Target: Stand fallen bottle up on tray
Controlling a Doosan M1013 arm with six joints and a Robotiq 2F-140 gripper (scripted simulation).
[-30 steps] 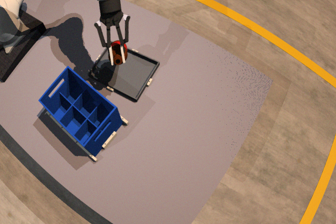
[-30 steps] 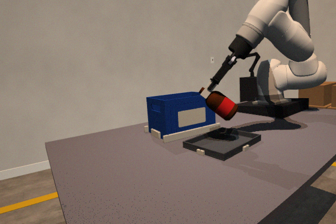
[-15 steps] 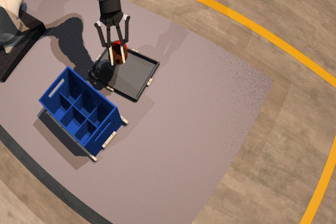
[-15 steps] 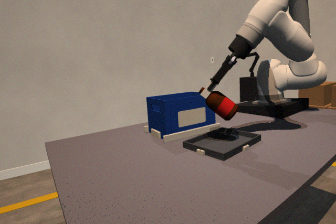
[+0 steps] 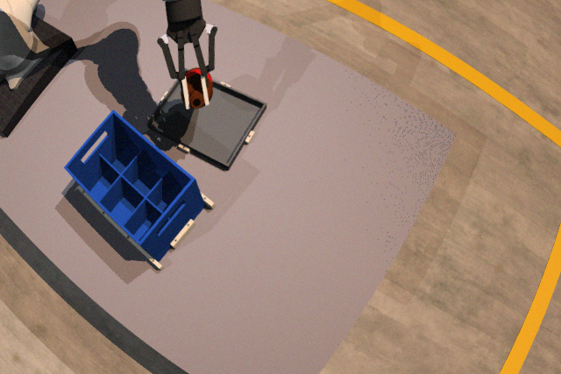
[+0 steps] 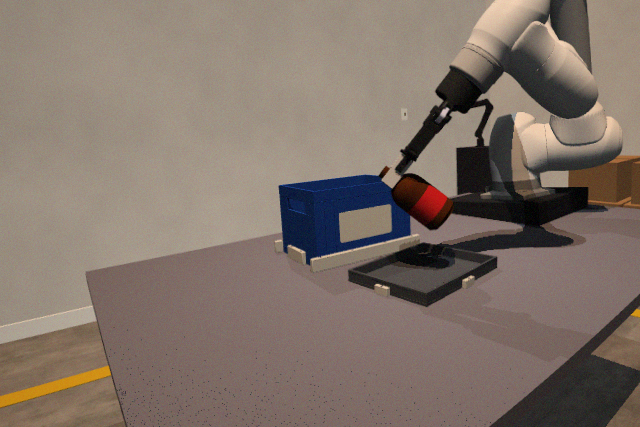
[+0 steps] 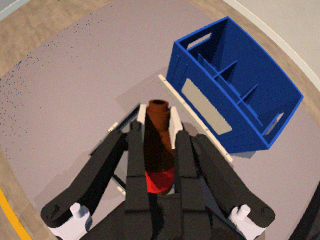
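Now: hand 50 mm above the bottle, 20 mm to the right of it and 20 mm past it. The rest, counted from my hand: dark tray (200 mm below, 40 mm behind, 30 mm to the left); then blue crate (230 mm to the right, 130 mm below).
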